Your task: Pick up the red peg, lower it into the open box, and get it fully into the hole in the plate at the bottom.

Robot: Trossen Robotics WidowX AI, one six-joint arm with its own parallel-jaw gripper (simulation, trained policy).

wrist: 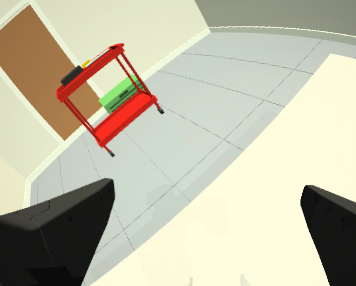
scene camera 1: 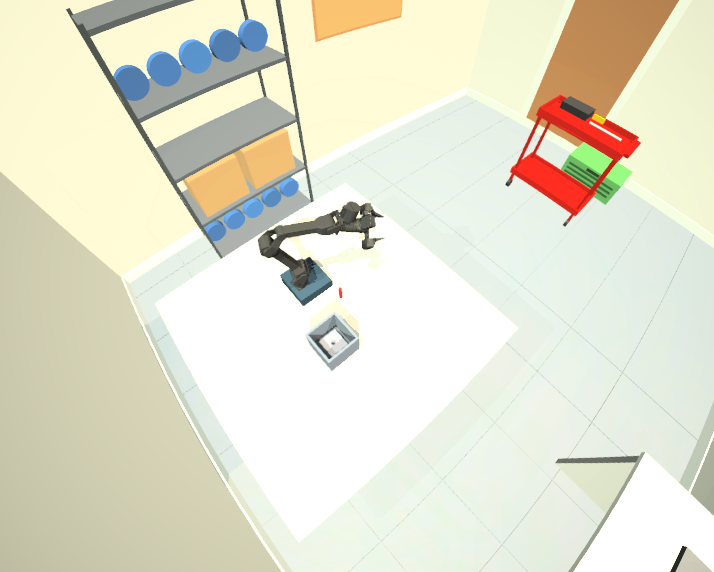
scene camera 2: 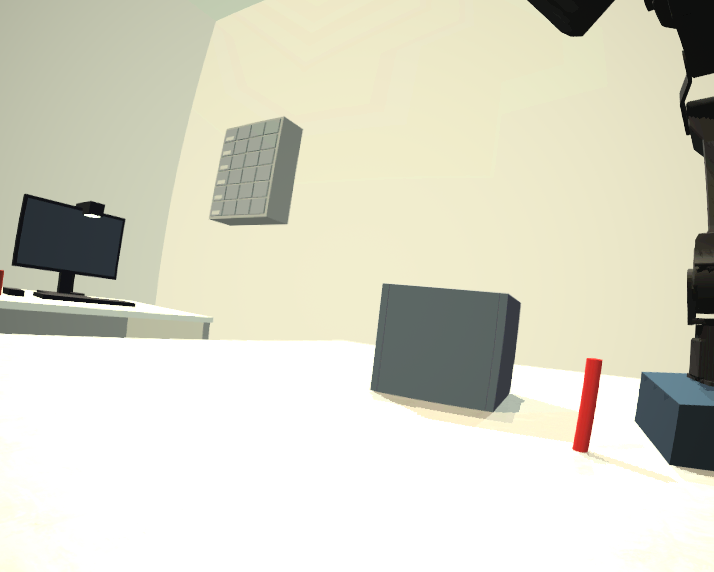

Labels:
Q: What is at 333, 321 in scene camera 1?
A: A grey box.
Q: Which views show the grey box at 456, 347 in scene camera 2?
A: Scene camera 1 and scene camera 2 only.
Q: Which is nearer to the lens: the red peg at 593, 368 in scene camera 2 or the grey box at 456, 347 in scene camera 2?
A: The red peg.

